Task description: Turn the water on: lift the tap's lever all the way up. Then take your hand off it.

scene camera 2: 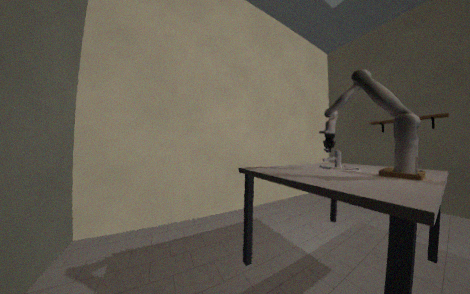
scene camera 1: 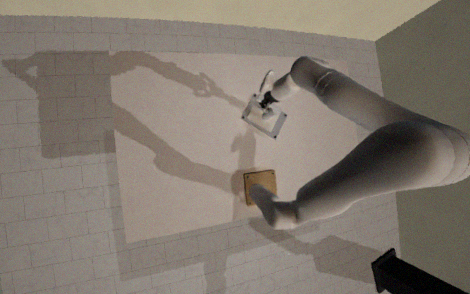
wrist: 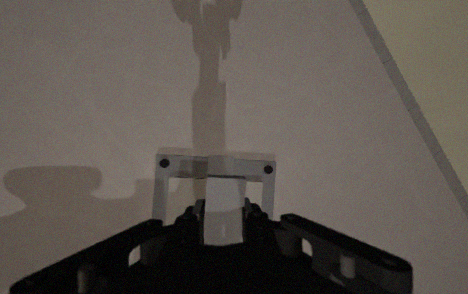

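Where they show: gripper, fingertip midpoint: (scene camera 2: 328,152) (scene camera 1: 262,101) (wrist: 223,210); arm's base, link origin: (scene camera 2: 405,172) (scene camera 1: 257,192).
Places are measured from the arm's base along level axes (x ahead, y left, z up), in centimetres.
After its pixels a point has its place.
The light grey tap (scene camera 2: 338,158) {z 5.4, x 37.1, y -16.3 cm} stands on the table, and its spout (scene camera 2: 327,160) {z 3.5, x 43.8, y -10.8 cm} reaches out to the left in scene camera 2. Its flat frame-like base (scene camera 1: 281,124) {z -2.4, x 30.8, y -27.2 cm} (wrist: 160,190) {z -2.4, x 37.6, y -8.2 cm} has dark screws at the corners. My gripper (scene camera 1: 267,100) {z 10.3, x 43.9, y -12.8 cm} (scene camera 2: 328,149) {z 10.3, x 43.9, y -12.8 cm} (wrist: 223,210) {z 10.3, x 43.9, y -12.8 cm} points down over the tap and is shut on the lever (wrist: 223,227) {z 13.1, x 43.6, y -12.9 cm}. In the wrist view the lever is a pale, flat block between the two fingertips. The fingers hide its sides, and its exact tilt cannot be told. The hand and arm cover part of the tap in scene camera 1.
The tap is on a pale table (scene camera 1: 175,115) {z -3.2, x 50.7, y 28.1 cm} (scene camera 2: 300,172) {z -3.2, x 48.3, y 30.4 cm}. The arm's wooden mounting plate (scene camera 1: 271,176) {z 1.0, x 5.3, y -10.1 cm} (scene camera 2: 401,174) {z -1.0, x 1.7, y 5.5 cm} lies to one side of the tap. A wall rail (scene camera 2: 440,116) is behind the arm. The arm's shadows fall across the table.
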